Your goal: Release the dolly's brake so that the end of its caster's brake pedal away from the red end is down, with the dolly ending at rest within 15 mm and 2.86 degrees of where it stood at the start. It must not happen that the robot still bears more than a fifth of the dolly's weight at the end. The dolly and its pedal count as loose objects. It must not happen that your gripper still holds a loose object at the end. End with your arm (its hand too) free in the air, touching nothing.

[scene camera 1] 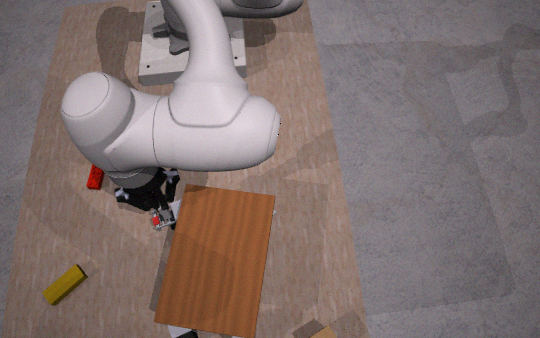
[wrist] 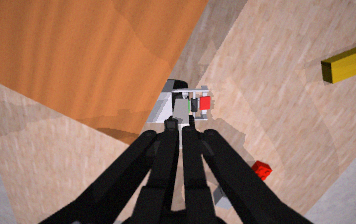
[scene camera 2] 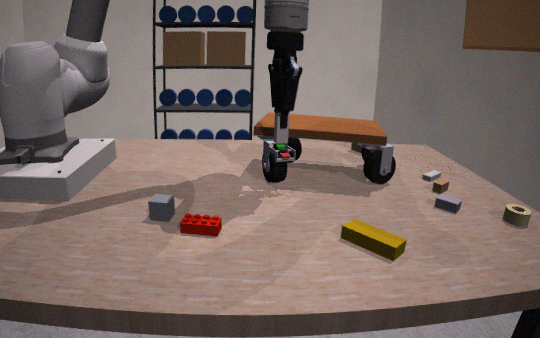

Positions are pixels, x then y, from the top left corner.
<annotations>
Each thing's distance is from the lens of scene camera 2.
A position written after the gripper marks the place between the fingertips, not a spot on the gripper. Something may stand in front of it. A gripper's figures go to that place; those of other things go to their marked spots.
gripper [scene camera 2: 280, 142]: 0.78 m
red toy brick [scene camera 2: 190, 224]: 0.60 m
yellow block [scene camera 2: 390, 246]: 0.56 m
</annotations>
